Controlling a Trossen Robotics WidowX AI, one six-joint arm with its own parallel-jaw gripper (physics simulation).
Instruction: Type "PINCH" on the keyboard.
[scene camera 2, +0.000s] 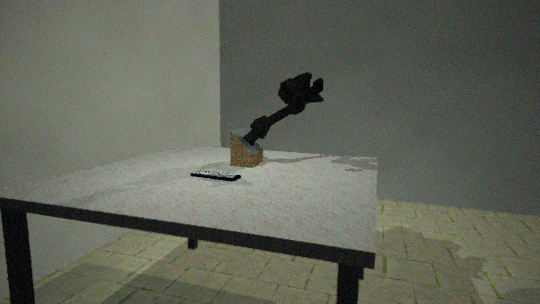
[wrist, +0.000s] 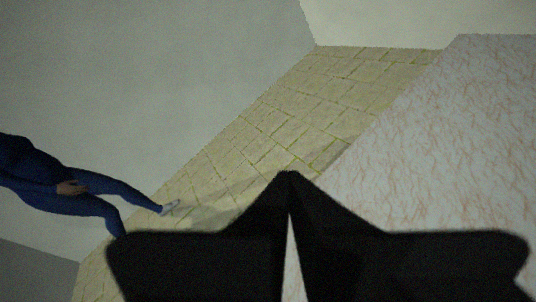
Note:
I see my gripper (scene camera 2: 323, 100).
My gripper is seen too in the wrist view (wrist: 287, 178).

